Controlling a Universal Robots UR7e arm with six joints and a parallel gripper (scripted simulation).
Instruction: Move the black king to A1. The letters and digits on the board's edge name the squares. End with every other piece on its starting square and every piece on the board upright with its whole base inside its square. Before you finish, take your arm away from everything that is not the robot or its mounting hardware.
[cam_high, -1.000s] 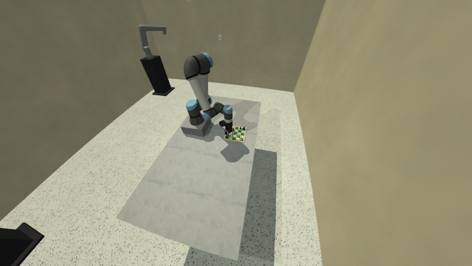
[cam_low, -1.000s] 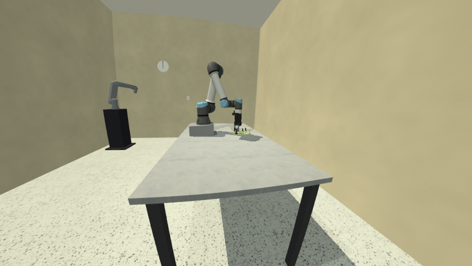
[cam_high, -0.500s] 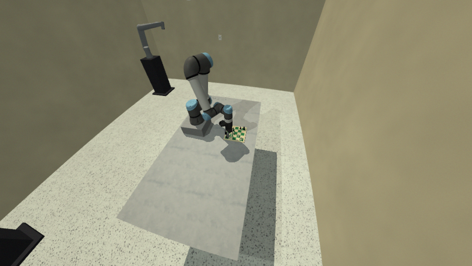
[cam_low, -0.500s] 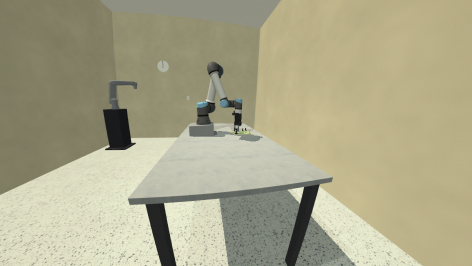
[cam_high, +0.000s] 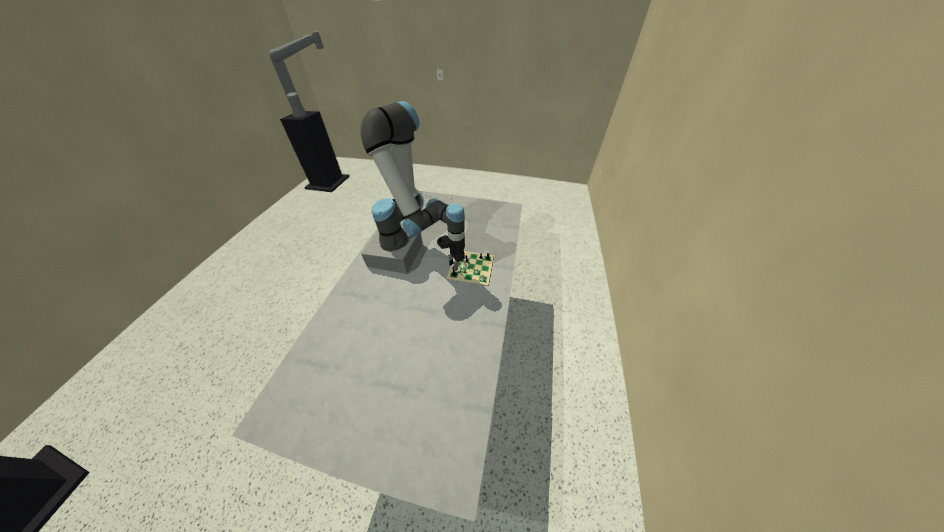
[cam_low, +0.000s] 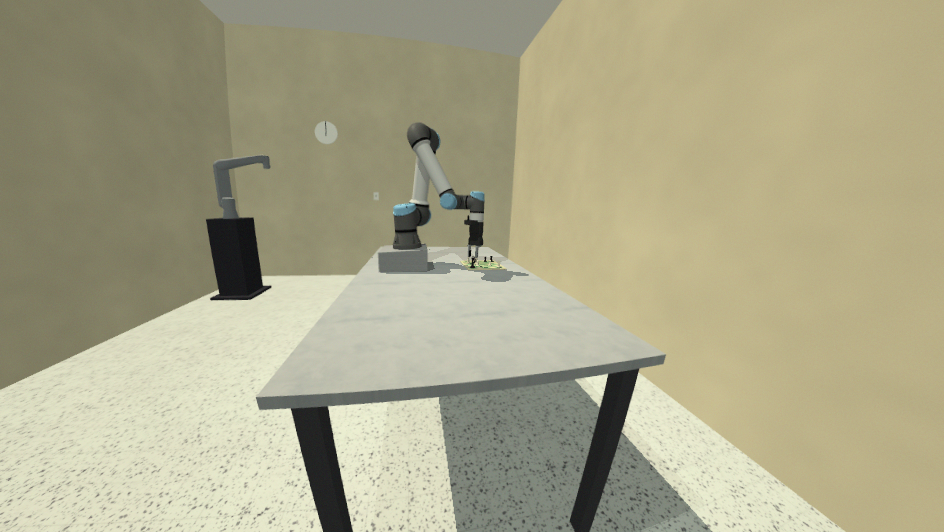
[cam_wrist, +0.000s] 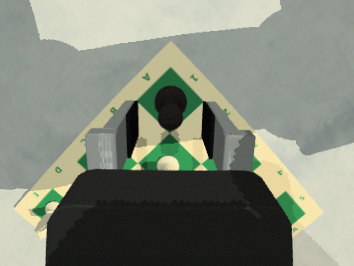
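Right now my hand is 40 mm above the black king. Also, from my hand: chessboard (70 mm ahead, 80 mm to the left, 80 mm below); then pale piece (150 mm ahead, 60 mm below).
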